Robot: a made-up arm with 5 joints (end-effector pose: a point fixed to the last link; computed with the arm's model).
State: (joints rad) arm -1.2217 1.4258 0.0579 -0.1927 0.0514
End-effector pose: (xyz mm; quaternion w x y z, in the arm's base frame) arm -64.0 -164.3 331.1 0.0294 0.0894 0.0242 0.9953
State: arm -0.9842 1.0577 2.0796 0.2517 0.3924
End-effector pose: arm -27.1 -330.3 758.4 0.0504 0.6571 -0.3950 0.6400
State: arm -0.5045 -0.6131 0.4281 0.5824 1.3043
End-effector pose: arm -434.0 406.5 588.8 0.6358 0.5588 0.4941 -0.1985
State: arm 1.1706 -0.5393 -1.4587 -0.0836 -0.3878
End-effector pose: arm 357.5 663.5 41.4 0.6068 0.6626 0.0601 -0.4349
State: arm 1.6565 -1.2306 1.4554 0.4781 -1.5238
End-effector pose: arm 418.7 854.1 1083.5 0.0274 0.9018 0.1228 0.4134
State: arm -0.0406 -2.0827 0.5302 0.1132 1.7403
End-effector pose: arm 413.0 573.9 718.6 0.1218 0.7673 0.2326 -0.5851
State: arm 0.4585 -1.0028 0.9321 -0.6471 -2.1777
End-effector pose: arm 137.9 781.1 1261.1 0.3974 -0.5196 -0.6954 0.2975
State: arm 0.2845 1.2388 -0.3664 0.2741 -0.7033
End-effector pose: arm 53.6 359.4 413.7 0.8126 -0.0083 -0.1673 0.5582
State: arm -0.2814 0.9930 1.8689 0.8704 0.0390
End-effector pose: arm -168.7 -130.1 804.9 0.2882 0.6737 -0.5020 0.4593
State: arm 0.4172 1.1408 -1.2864 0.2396 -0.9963
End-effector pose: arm 105.6 177.4 86.3 0.9101 -0.1023 0.1214 0.3827
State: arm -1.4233 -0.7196 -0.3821 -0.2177 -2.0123
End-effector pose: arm 410.4 355.5 825.3 0.6711 0.4619 -0.2943 0.4996
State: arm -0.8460 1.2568 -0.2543 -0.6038 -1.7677
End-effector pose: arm -435.4 -204.2 919.8 0.1702 -0.5723 0.2456 -0.7637
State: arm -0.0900 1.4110 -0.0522 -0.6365 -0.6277
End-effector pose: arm -483.8 286.4 358.8 0.2528 0.0587 -0.0461 0.9646
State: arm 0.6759 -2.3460 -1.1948 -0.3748 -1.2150
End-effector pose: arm 173.2 38.3 60.5 0.2335 0.4314 -0.3119 -0.8137
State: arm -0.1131 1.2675 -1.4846 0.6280 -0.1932
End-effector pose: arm -14.2 -289.2 158.7 0.8502 -0.2799 0.3696 0.2495
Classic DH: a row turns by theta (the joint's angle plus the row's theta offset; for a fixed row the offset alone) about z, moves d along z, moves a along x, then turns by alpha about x. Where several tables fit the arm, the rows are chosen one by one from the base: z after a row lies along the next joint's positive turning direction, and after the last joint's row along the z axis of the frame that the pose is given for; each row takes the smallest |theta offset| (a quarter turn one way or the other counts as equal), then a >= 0, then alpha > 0; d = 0 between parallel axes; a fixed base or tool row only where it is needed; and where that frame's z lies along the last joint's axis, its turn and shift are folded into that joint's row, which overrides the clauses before.
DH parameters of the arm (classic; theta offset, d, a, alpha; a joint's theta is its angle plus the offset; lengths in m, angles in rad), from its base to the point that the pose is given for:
base (fixed): -0.6175 -0.2325 0.044 2.8289
joint 1: -0.086 -0.5613 -0.1844 -2.433
joint 2: 0.5747 0.3398 -0.2967 1.2187
joint 3: -0.1891 -0.2068 0.025 1.5708
joint 4: 0 -0.198 0.065 1.5708
joint 5: 0.3369 -0.1345 0.347 2.0407
tool (fixed): 0.4897 -0.3545 0 0

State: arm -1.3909 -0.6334 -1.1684 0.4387 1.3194
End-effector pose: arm -196.9 -147.8 1034.2 0.0832 -0.1469 0.9358 -0.3094
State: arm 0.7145 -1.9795 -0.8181 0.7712 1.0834
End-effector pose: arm 521.9 274.7 725.7 0.4376 -0.7818 -0.0309 0.4430
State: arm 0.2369 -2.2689 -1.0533 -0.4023 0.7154
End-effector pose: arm 445.2 376.3 695.3 0.0304 -0.9557 -0.0921 0.2779
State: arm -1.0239 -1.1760 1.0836 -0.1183 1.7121
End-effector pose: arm -441.2 159.2 690.3 0.6741 0.3010 0.6736 -0.0351
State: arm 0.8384 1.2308 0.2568 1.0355 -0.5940
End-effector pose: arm -31.8 165.7 671.1 0.8296 -0.0481 -0.5507 0.0784
